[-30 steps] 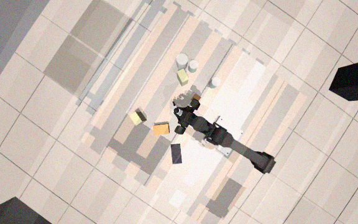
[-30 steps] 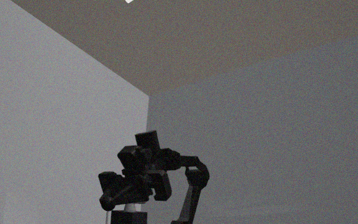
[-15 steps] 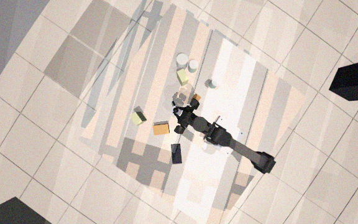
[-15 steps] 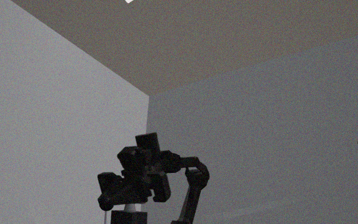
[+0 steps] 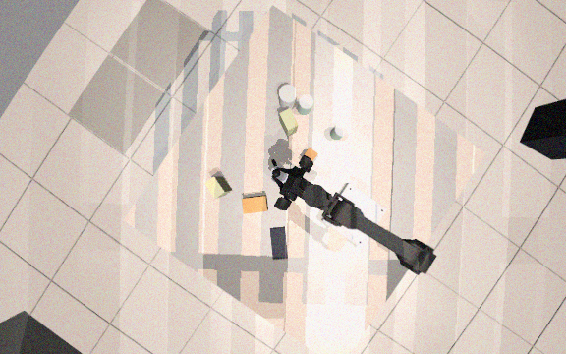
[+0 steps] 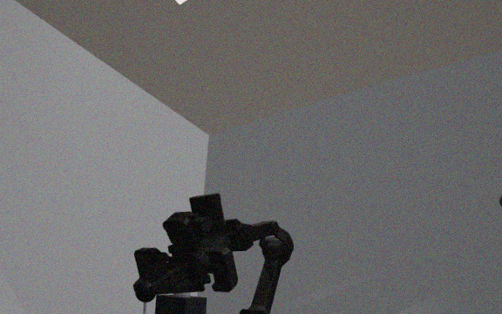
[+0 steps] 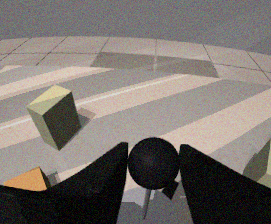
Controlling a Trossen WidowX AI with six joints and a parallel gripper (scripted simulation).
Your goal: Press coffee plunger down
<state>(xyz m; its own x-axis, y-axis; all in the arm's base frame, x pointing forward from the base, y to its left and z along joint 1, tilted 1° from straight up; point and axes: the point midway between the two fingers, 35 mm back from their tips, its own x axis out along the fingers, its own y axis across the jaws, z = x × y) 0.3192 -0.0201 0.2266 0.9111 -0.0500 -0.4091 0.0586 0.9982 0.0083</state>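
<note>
The coffee press lies 120 mm below my gripper tip and 10 mm to the right of it. Round my gripper tip: dark flat slab: 300 mm to the left, 230 mm below, 160 mm behind.
</note>
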